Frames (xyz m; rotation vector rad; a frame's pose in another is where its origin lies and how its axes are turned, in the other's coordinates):
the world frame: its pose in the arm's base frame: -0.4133 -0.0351 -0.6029 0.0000 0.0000 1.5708
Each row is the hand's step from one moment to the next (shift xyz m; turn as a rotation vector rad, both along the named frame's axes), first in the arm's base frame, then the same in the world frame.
Working: the arm's base frame: its pose in the world frame: 0.0351 -0.4133 0.6029 0.0000 0.0000 -1.5708

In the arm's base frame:
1: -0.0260 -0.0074 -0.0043 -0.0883 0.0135 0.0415
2: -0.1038 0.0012 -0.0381 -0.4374 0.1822 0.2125
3: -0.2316 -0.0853 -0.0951 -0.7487 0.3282 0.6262
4: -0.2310 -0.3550 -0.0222 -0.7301 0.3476 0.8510
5: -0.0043 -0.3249 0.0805 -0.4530 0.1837 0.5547
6: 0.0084 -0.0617 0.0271 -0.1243 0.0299 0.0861
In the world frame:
1: -0.0074 0.0260 -0.0043 0.0135 0.0883 0.0415
2: 0.0012 0.1038 -0.0381 0.1822 0.4374 0.2125
3: -0.0853 0.2316 -0.0951 0.3282 0.7487 0.6262
4: -0.3550 0.2310 -0.0222 0.3476 0.7301 0.8510
5: -0.3249 0.0043 0.0805 0.1837 0.4530 0.5547
6: -0.0617 -0.0084 0.0271 0.0299 0.1243 0.0861

